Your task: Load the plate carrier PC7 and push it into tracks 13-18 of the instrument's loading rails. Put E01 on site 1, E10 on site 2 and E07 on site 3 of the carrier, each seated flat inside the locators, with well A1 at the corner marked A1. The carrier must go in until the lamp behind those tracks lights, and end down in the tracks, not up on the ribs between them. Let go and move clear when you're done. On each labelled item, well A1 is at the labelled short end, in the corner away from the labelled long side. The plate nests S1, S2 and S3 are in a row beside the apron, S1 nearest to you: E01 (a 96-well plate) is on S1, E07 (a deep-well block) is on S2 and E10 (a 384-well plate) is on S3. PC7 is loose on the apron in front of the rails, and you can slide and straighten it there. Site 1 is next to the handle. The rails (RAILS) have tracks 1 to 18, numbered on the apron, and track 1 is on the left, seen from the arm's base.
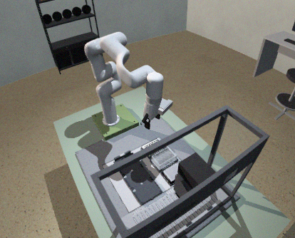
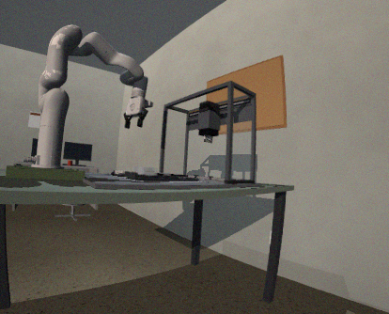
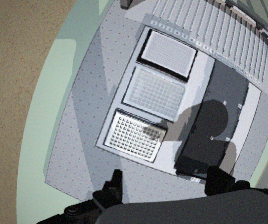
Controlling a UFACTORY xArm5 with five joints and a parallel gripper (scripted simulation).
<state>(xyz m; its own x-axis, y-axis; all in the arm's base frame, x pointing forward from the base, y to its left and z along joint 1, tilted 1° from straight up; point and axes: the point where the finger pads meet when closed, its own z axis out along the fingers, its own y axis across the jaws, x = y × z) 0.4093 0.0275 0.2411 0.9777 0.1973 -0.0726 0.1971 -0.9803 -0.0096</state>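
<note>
Right now the pale block is 90 mm ahead of my hand and 240 mm below it. Also, from my hand: deep-well block E07: 200 mm ahead, 20 mm to the right, 240 mm below; then 96-well plate E01: 20 mm behind, 20 mm to the left, 240 mm below; then nest S2: 90 mm ahead, 260 mm below.
</note>
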